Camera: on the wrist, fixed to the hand. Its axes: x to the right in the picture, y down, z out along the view.
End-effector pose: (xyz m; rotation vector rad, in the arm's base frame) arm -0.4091 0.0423 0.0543 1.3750 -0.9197 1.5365
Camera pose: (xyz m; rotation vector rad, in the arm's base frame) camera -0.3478 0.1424 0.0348 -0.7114 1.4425 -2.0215
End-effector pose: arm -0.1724 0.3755 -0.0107 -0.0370 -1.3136 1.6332
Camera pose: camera -0.0653 0.4132 0.0250 0.6429 0.7424 -2.6398
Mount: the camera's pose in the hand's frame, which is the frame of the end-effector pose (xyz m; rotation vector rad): -0.0090 -0.0938 -0.0727 0.4737 -0.1785 1.5424
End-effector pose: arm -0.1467 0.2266 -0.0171 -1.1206 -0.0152 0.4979
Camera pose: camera -0.1009 0.1291 0.0335 -0.4211 0.8220 1.8471
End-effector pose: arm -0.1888 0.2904 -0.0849 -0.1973 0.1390 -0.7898
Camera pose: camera -0.2741 0.2234 -0.1338 0.2956 -0.0858 0.7408
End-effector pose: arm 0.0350 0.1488 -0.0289 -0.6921 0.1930 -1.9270
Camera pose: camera -0.0753 0.1870 -0.0520 -0.1970 0.0865 -0.3841
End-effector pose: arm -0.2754 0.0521 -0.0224 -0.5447 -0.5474 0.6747
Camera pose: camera -0.1959 -0.0364 -0.0194 -0.3765 -0.0046 2.2621
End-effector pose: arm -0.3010 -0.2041 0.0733 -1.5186 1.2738 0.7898
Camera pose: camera -0.2200 -0.2707 0.1297 0.1592 2.1944 1.3255
